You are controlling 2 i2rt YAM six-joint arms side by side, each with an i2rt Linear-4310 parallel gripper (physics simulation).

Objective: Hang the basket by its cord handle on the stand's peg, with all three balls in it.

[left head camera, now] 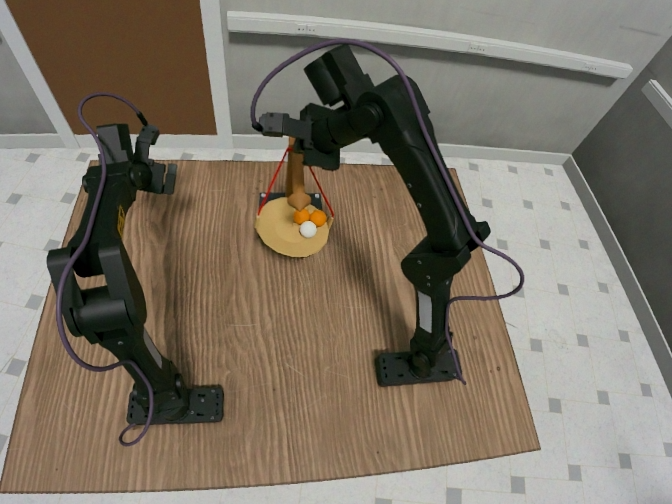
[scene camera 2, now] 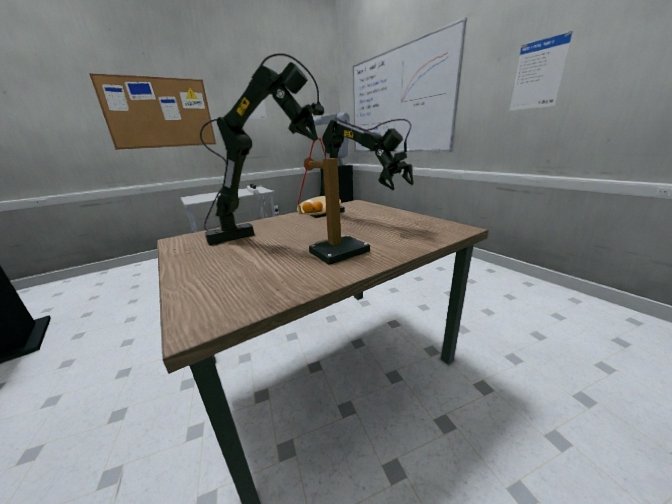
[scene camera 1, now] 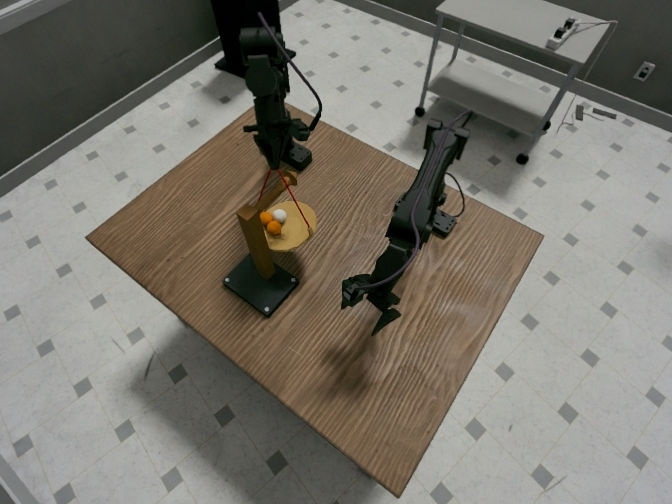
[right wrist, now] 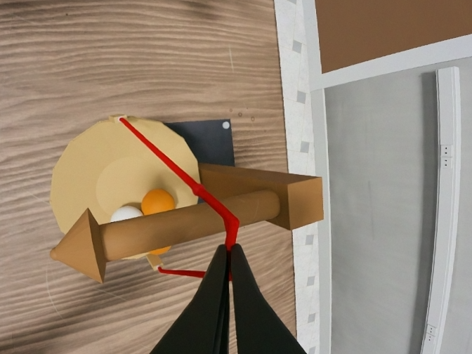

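My right gripper [scene camera 1: 275, 167] [scene camera 2: 315, 138] [right wrist: 229, 253] is shut on the red cord handle [left head camera: 275, 179] [scene camera 1: 295, 200] [scene camera 2: 305, 181] [right wrist: 170, 162], above the stand's wooden peg [scene camera 1: 274, 194] [scene camera 2: 314, 163] [right wrist: 190, 225]. The cord's strands run down on either side of the peg. The tan basket [left head camera: 279, 230] [scene camera 1: 295, 227] [right wrist: 75, 175] hangs below, off the table. In it are a white ball [left head camera: 308, 229] [scene camera 1: 279, 215] and two orange balls [left head camera: 301, 217] [left head camera: 318, 218]. My left gripper [left head camera: 169, 179] [scene camera 1: 358, 320] [scene camera 2: 401, 186] is open and empty, away from the basket.
The stand's upright post [scene camera 1: 257, 244] [scene camera 2: 332, 206] rises from a black base [scene camera 1: 244, 284] [scene camera 2: 339, 250] on the wooden table [left head camera: 244, 325] [scene camera 2: 233, 276]. The basket hangs in front of the post, on the arms' side. A cart [scene camera 1: 488, 97] stands behind the table in scene camera 1.
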